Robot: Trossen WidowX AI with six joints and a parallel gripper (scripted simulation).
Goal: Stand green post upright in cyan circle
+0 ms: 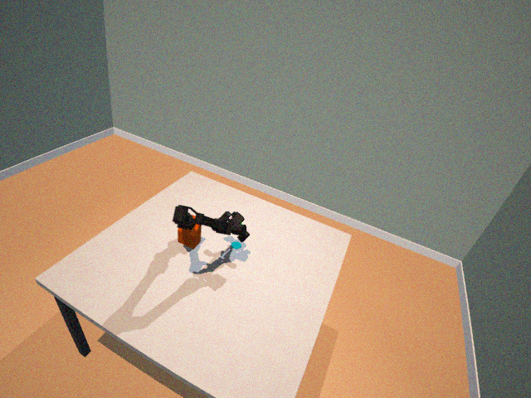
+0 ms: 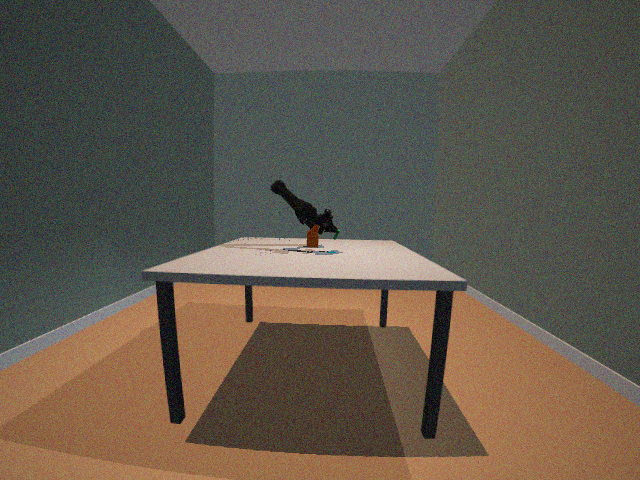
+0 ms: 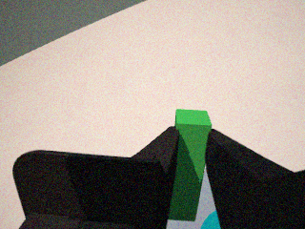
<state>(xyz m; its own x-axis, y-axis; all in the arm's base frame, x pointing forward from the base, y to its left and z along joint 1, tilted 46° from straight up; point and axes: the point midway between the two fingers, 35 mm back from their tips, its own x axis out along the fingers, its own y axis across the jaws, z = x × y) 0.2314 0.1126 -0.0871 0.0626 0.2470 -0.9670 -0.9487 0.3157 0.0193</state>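
Now: the cyan circle 12 cm below my gripper tip, 4 cm to the right of it and 1 cm ahead of it. Also, from my gripper tip: green post: 2 cm below, 1 cm to the right, 1 cm behind.
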